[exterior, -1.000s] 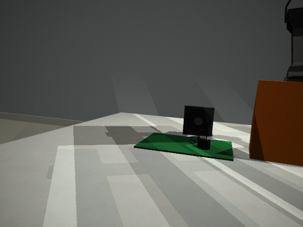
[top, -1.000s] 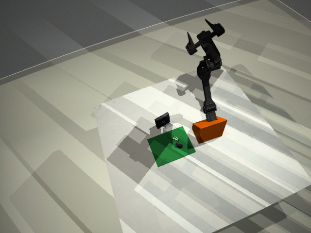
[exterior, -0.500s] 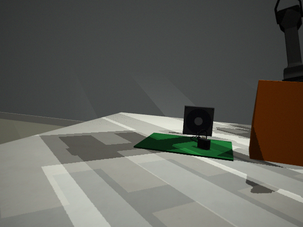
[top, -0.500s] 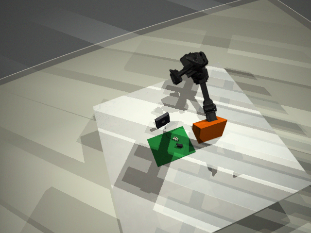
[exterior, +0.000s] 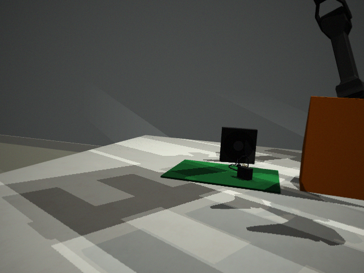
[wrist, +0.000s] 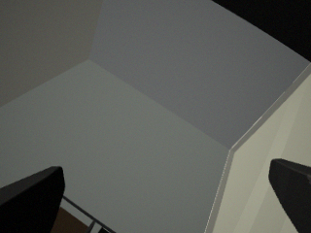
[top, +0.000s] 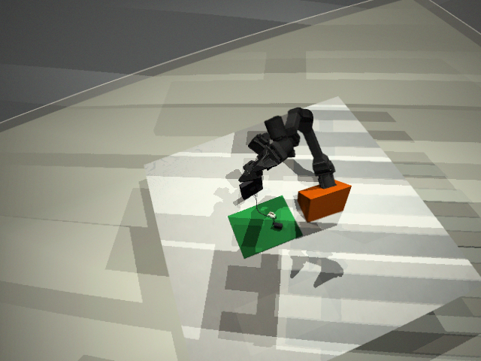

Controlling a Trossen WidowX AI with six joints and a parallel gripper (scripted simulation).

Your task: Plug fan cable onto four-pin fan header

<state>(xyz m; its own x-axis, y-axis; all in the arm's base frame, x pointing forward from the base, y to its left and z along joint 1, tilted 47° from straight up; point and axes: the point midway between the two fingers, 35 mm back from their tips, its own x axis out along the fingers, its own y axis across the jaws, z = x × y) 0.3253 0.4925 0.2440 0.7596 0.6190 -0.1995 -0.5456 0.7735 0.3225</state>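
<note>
My gripper tip is now 650 mm above the black fan plug, 120 mm past it and 110 mm to the left of it. From my gripper tip the other things lie so: green board 680 mm below, 140 mm to the right, 50 mm behind; then four-pin fan header 670 mm below, 180 mm to the right, 100 mm behind.
</note>
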